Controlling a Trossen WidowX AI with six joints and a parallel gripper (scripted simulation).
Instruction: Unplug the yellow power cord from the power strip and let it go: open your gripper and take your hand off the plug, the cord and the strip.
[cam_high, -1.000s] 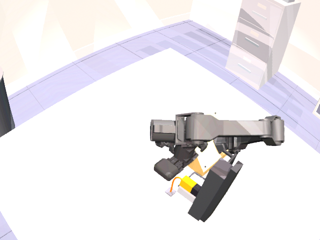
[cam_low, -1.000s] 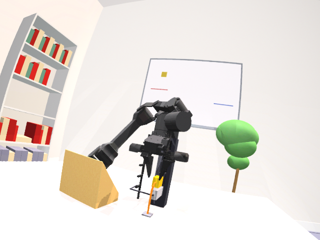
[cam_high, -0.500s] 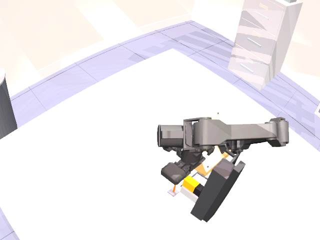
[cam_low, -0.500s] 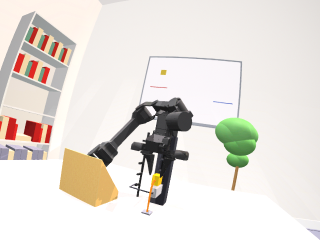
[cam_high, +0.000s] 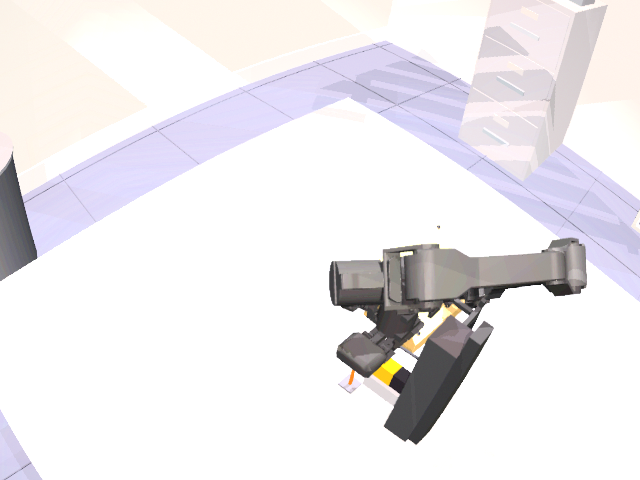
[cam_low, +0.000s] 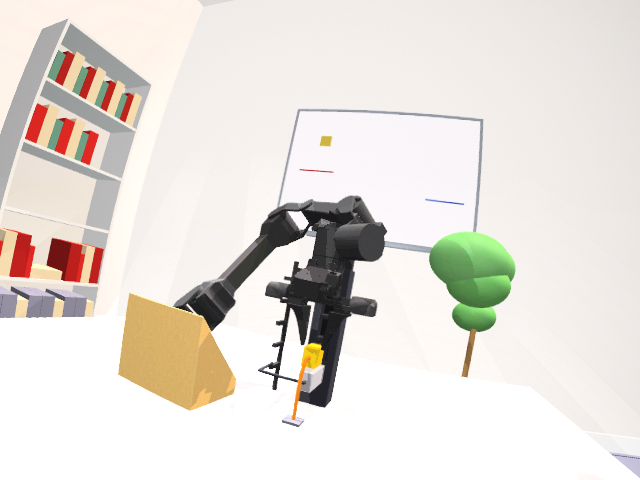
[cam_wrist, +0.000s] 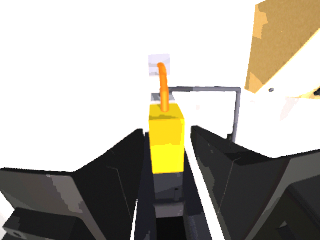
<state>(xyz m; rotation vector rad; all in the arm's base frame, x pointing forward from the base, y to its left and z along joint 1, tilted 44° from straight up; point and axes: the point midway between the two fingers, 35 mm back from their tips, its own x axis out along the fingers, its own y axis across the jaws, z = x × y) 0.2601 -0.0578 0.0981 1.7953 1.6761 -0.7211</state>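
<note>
Right now the yellow plug is 30 mm to the left of my gripper tip and 10 mm below it. Also, from my gripper tip: grey pad (120 mm below, 40 mm to the right).
</note>
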